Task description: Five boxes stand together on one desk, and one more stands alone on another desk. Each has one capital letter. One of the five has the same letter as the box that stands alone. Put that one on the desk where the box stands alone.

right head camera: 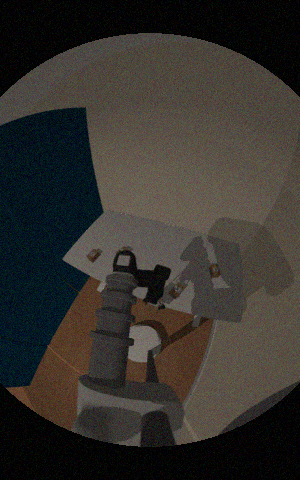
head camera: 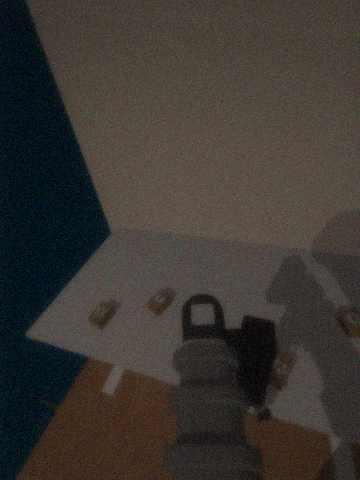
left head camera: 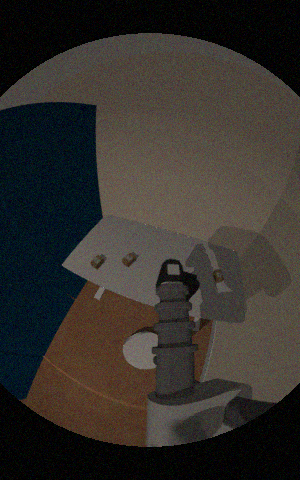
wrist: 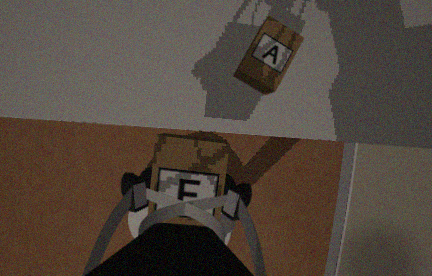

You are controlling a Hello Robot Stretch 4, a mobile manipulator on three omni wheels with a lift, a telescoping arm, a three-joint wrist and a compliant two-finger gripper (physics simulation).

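Pixels of known places: gripper, fingertip midpoint: (right head camera: 153,304) (wrist: 187,185); robot's base at its link origin: (right head camera: 140,342) (left head camera: 143,349).
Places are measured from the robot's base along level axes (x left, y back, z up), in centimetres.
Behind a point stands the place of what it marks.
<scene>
My gripper (wrist: 187,185) @(x -8.7, y -26.3, z 83.9 cm) is shut on a brown box (wrist: 190,150) @(x -9.8, y -30.1, z 88.4 cm), with one fingertip at each side. Its white label reads E or F; the fingers cover the letter's foot. In the wrist view the held box appears over the brown floor, in front of the desk edge. The white desk (head camera: 225,270) @(x -12.8, y -85.8, z 69.2 cm) (left head camera: 115,230) @(x 35.2, y -101.5, z 69.3 cm) (right head camera: 150,230) @(x -2.4, y -96.6, z 69.2 cm) (wrist: 100,65) @(x 1.6, y -43.9, z 69.2 cm) bears a box with the letter A (head camera: 282,369) @(x -23.8, y -38.8, z 74.3 cm) (right head camera: 177,289) @(x -23.7, y -39.2, z 74.3 cm) (wrist: 270,54) @(x -23.0, y -39.4, z 74.3 cm) near its front edge. Three more boxes stand there: one at left (head camera: 104,314) @(x 39.6, y -60.6, z 74.2 cm), one beside it (head camera: 161,301) @(x 16.6, y -65.7, z 74.3 cm) and one at right (head camera: 348,320) @(x -51.7, y -54.6, z 74.1 cm). Their letters are too blurred. The lone box's desk cannot be made out.
A dark blue wall (head camera: 40,200) @(x 72.1, y -101.6, z 106.6 cm) (left head camera: 45,200) @(x 80.2, y -75.8, z 116.9 cm) (right head camera: 45,200) @(x 79.8, y -77.0, z 116.6 cm) is on the left, and a beige wall (head camera: 200,125) @(x -4.4, y -117.0, z 128.3 cm) rises behind the desk. A round white object (left head camera: 140,351) @(x 3.5, y 1.3, z 18.7 cm) (right head camera: 144,345) @(x -4.7, y 1.8, z 18.7 cm) shows over the brown floor (head camera: 125,425) @(x 46.1, y -40.0, z -2.8 cm). My arm (head camera: 210,415) @(x -0.1, y -15.9, z 125.8 cm) casts shadows across the desk.
</scene>
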